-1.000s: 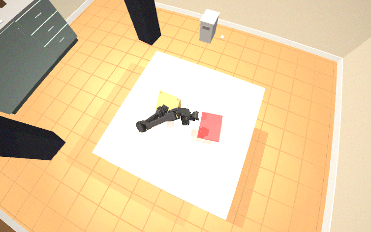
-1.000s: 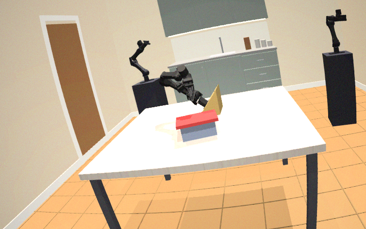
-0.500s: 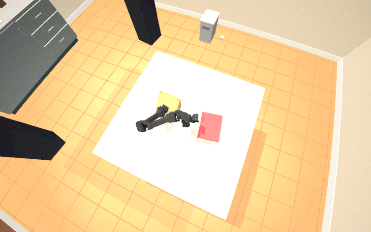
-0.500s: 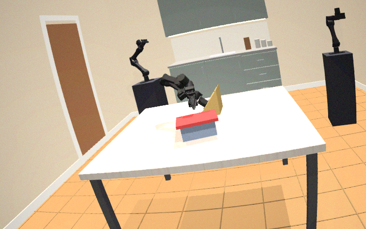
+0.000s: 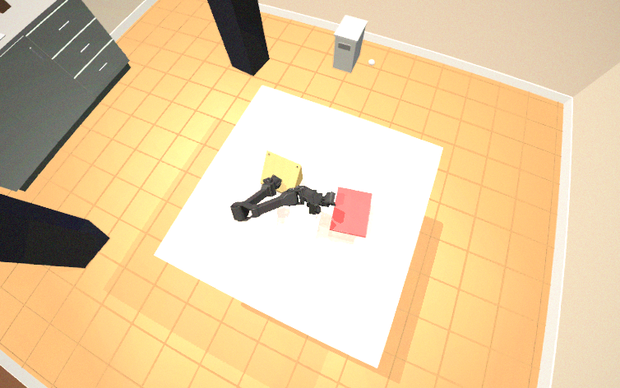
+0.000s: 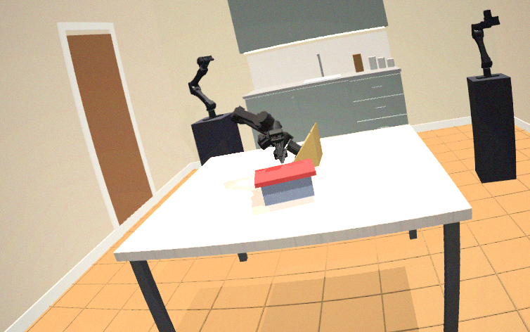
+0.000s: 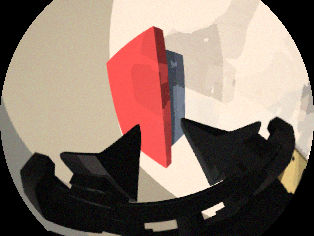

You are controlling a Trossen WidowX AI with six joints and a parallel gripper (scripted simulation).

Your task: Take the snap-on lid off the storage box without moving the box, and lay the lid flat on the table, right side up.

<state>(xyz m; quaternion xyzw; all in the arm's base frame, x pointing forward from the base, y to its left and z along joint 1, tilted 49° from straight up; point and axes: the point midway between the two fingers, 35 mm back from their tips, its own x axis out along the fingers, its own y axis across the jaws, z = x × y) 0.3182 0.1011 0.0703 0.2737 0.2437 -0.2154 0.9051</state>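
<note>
Now: gripper tip 10 cm short of the red lid, 3 cm to the right of it and 2 cm above it. The rest, counted from my gripper tip: blue-grey storage box (10 cm ahead, 7 cm below, 3 cm to the left).
</note>
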